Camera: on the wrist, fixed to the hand. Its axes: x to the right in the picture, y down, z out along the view.
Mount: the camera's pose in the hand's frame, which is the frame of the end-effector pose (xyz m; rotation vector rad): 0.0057 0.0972 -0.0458 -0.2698 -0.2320 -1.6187
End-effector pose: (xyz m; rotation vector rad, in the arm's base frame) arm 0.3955 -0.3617 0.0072 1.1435 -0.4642 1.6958
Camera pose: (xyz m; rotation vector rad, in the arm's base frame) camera 0.2880 -0.3665 0.0098 0.9799 0.1564 0.0894
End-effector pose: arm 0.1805 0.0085 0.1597 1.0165 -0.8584 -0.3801
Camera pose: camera 0.2097 0.0801 0.2345 1.2370 0.0289 -1.9357
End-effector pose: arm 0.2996 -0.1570 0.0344 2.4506 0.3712 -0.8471
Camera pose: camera 0.3663 -0.2118 0.0986 1.3496 2.2659 -1.4239
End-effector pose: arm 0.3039 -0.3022 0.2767 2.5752 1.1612 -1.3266
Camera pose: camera 0.3983 -0.3538 0.2728 -0.6986 -2.5557 0.9569
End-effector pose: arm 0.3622 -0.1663 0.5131 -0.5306 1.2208 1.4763
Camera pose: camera 0.2591 -0.1921 0.5299 -1.1044 0.1180 0.2385
